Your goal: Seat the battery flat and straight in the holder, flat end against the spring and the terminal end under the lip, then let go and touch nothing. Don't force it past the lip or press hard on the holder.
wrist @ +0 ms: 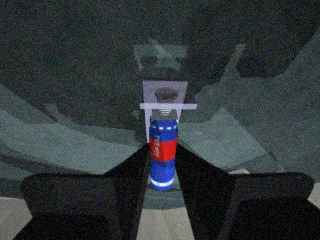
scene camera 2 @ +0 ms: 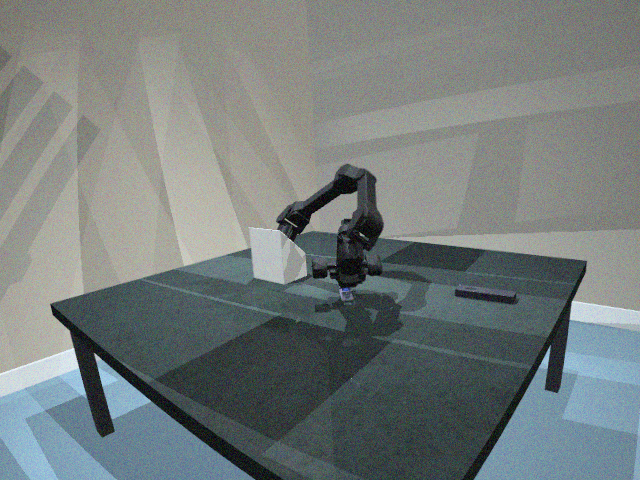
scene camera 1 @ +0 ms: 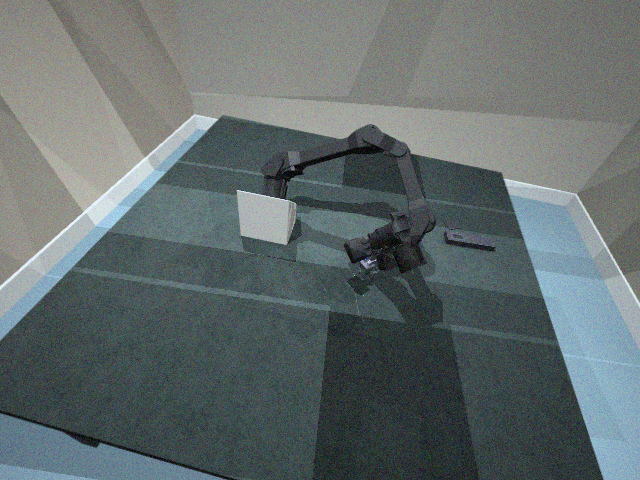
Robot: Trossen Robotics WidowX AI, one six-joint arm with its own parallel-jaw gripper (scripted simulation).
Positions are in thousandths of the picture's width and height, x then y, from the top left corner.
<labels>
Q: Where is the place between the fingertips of the gripper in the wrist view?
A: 508, 615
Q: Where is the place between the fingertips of the gripper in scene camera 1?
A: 565, 522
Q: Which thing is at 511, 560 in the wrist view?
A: A battery.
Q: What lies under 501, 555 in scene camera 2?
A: The gripper.
</labels>
